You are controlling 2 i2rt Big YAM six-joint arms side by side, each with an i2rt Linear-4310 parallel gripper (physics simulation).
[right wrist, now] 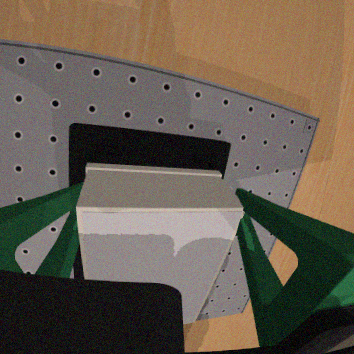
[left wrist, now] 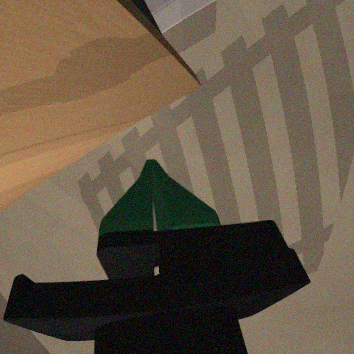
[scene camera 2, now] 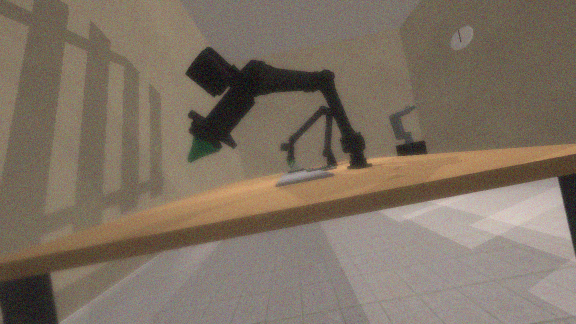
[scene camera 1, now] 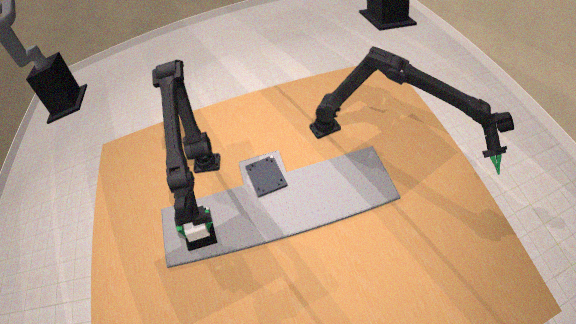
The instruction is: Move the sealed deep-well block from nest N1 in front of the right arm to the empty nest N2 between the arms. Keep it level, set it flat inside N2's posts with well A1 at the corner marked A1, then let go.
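Seen in the pictures: left gripper, fingertip midpoint: (left wrist: 150,165) (scene camera 2: 188,160) (scene camera 1: 498,174); right gripper, fingertip midpoint: (right wrist: 162,194) (scene camera 2: 290,167) (scene camera 1: 197,234); left arm's base, origin of the base link: (scene camera 2: 359,167) (scene camera 1: 325,128); right arm's base, origin of the base link: (scene camera 1: 207,164).
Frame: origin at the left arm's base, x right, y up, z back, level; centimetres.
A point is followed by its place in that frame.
Observation:
The white sealed block (scene camera 1: 197,233) {x 65.3, y 7.6, z -29.7 cm} (right wrist: 157,222) {x 65.1, y 8.6, z -28.7 cm} sits between the green fingers of my right gripper (scene camera 1: 195,228) {x 65.8, y 6.2, z -29.1 cm} (right wrist: 162,194) {x 65.8, y 6.2, z -29.1 cm}, which is shut on its two sides. The block looks level and a little above the black nest N1 (scene camera 1: 202,243) {x 65.6, y 2.5, z -31.3 cm} (right wrist: 150,144) {x 65.6, y 2.5, z -31.4 cm}; the gap is hard to judge. The empty nest N2 (scene camera 1: 266,176) {x 32.7, y 2.5, z -13.9 cm} is a dark grey plate with small corner posts and a white mark near its far right corner; its lettering is not readable. My left gripper (scene camera 1: 498,172) {x -42.8, y 14.5, z -66.3 cm} (scene camera 2: 190,160) {x -42.8, y 14.5, z -66.3 cm} (left wrist: 150,165) {x -42.8, y 14.5, z -66.3 cm} is shut and empty, raised beside the table's right side in scene camera 1.
A grey perforated board (scene camera 1: 330,192) {x 14.0, y 1.3, z -31.8 cm} (right wrist: 37,120) {x 57.7, y 1.3, z -32.9 cm} runs under N1 and toward the left arm's side on the wooden table (scene camera 1: 350,280) {x 23.8, y 0.0, z -66.7 cm} (scene camera 2: 225,215) {x -41.5, y 0.0, z -60.9 cm}. N2 stands near its far edge, between the arm bases. Black pedestals (scene camera 1: 57,87) (scene camera 1: 387,12) stand on the floor behind.

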